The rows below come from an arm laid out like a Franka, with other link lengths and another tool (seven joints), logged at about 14 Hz.
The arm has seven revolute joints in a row. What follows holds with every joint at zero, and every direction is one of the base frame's.
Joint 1 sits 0.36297 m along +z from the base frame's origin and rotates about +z.
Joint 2 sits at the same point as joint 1 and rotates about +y.
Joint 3 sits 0.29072 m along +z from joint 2 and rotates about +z.
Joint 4 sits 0.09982 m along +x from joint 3 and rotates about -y.
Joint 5 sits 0.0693 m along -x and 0.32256 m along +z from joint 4 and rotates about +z.
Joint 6 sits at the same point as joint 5 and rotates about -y.
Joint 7 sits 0.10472 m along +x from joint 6 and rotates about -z.
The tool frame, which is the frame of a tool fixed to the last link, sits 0.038 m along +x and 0.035 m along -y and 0.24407 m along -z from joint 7; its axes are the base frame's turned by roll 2.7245, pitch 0 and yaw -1.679 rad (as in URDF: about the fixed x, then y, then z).
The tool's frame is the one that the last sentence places.
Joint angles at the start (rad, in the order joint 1, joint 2, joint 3, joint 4, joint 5, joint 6, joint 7):
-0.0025, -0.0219, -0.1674, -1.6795, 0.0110, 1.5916, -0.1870
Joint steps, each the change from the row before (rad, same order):
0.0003, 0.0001, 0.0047, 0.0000, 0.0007, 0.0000, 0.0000
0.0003, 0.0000, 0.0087, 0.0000, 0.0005, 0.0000, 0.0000
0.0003, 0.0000, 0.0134, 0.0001, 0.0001, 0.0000, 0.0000
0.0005, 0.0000, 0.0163, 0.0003, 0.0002, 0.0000, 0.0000
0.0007, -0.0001, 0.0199, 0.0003, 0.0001, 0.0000, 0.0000
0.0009, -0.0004, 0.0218, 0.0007, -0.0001, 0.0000, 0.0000
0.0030, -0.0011, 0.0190, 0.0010, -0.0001, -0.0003, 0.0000
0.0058, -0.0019, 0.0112, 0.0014, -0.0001, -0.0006, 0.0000
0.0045, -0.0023, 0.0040, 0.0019, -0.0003, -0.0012, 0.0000
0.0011, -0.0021, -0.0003, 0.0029, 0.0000, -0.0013, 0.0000
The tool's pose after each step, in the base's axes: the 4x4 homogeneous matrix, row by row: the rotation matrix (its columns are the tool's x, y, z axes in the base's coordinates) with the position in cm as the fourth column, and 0 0 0 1 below. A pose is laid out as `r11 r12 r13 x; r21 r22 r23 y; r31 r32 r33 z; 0 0 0 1`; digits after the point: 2 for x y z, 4 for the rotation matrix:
-0.0871 -0.8835 -0.4603 54.14; -0.9960 0.0678 0.0584 -11.52; -0.0204 0.4635 -0.8858 44.29; 0 0 0 1
-0.0782 -0.8841 -0.4607 54.24; -0.9967 0.0597 0.0545 -11.02; -0.0207 0.4635 -0.8859 44.30; 0 0 0 1
-0.0645 -0.8849 -0.4613 54.39; -0.9977 0.0477 0.0480 -10.27; -0.0205 0.4634 -0.8859 44.30; 0 0 0 1
-0.0478 -0.8857 -0.4618 54.56; -0.9987 0.0330 0.0401 -9.35; -0.0203 0.4631 -0.8861 44.32; 0 0 0 1
-0.0272 -0.8864 -0.4621 54.75; -0.9994 0.0149 0.0303 -8.22; -0.0199 0.4627 -0.8863 44.34; 0 0 0 1
-0.0045 -0.8870 -0.4617 54.93; -0.9998 -0.0049 0.0192 -6.97; -0.0193 0.4617 -0.8868 44.40; 0 0 0 1
0.0175 -0.8875 -0.4605 55.07; -0.9997 -0.0242 0.0085 -5.76; -0.0187 0.4602 -0.8876 44.51; 0 0 0 1
0.0346 -0.8882 -0.4581 55.16; -0.9992 -0.0391 0.0004 -4.83; -0.0182 0.4578 -0.8889 44.67; 0 0 0 1
0.0432 -0.8892 -0.4555 55.19; -0.9989 -0.0465 -0.0039 -4.37; -0.0177 0.4551 -0.8902 44.87; 0 0 0 1
0.0441 -0.8908 -0.4522 55.20; -0.9989 -0.0472 -0.0043 -4.32; -0.0175 0.4518 -0.8919 45.10; 0 0 0 1

